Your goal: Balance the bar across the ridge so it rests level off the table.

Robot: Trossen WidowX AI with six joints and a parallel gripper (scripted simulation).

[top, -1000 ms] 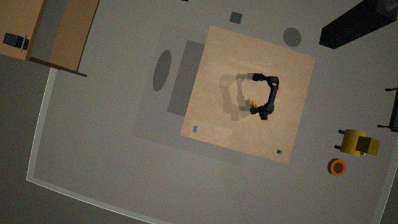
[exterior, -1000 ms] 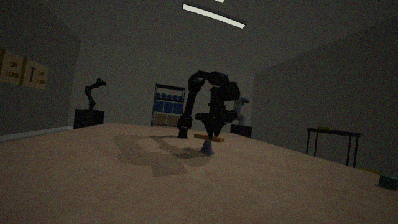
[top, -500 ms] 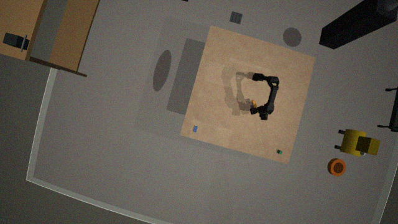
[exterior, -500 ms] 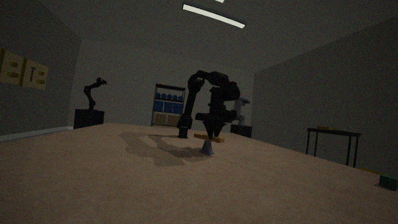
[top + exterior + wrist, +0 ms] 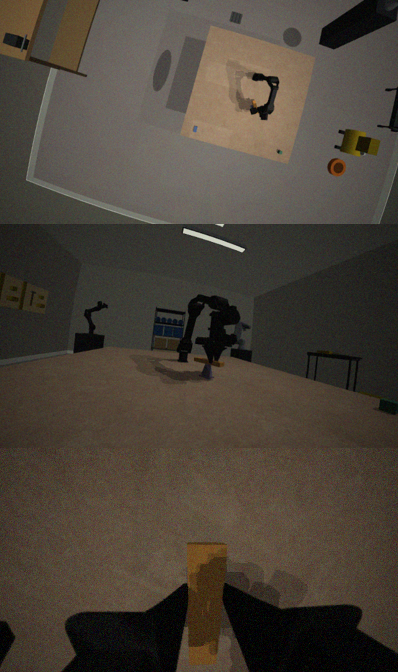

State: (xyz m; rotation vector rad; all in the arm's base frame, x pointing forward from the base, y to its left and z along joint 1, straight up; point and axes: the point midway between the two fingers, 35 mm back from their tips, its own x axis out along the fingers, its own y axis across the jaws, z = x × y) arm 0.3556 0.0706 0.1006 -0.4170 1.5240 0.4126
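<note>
Now: the bar 20 mm behind my gripper tip and 10 mm to the right of it. From my gripper tip the other things lie so: small blue block: 570 mm to the right, 380 mm ahead, 60 mm below; then ridge: 20 mm behind, 10 mm to the right, 10 mm below; then small green block: 430 mm to the left, 380 mm ahead, 50 mm below.
</note>
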